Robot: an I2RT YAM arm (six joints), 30 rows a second.
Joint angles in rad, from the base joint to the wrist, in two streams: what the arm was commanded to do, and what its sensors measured. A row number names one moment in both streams.
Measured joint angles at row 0: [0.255 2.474 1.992 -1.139 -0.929 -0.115]
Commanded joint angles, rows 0 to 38: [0.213 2.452 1.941 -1.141 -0.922 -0.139]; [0.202 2.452 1.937 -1.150 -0.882 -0.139]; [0.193 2.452 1.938 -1.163 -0.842 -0.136]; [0.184 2.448 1.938 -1.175 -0.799 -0.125]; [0.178 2.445 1.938 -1.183 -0.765 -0.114]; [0.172 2.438 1.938 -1.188 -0.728 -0.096]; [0.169 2.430 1.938 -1.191 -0.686 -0.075]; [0.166 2.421 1.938 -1.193 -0.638 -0.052]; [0.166 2.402 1.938 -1.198 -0.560 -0.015]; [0.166 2.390 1.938 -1.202 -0.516 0.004]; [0.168 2.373 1.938 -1.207 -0.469 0.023]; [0.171 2.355 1.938 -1.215 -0.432 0.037]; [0.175 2.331 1.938 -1.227 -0.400 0.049]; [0.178 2.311 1.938 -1.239 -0.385 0.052]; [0.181 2.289 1.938 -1.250 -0.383 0.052]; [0.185 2.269 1.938 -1.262 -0.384 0.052]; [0.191 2.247 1.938 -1.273 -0.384 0.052]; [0.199 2.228 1.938 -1.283 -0.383 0.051]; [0.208 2.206 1.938 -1.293 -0.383 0.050]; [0.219 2.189 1.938 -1.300 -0.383 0.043]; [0.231 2.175 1.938 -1.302 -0.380 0.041]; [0.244 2.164 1.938 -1.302 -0.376 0.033]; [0.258 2.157 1.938 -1.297 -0.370 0.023]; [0.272 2.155 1.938 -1.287 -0.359 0.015]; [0.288 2.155 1.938 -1.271 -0.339 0.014]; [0.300 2.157 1.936 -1.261 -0.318 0.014]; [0.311 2.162 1.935 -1.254 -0.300 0.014]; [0.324 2.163 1.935 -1.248 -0.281 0.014]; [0.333 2.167 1.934 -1.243 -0.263 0.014]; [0.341 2.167 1.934 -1.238 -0.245 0.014]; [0.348 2.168 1.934 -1.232 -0.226 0.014]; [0.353 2.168 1.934 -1.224 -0.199 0.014]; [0.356 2.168 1.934 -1.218 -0.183 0.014]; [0.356 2.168 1.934 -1.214 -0.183 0.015]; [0.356 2.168 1.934 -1.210 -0.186 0.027]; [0.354 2.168 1.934 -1.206 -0.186 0.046]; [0.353 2.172 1.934 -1.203 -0.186 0.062]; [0.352 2.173 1.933 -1.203 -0.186 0.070]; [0.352 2.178 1.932 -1.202 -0.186 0.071]
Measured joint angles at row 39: [0.358 2.157 1.939 -1.206 -0.215 0.043]
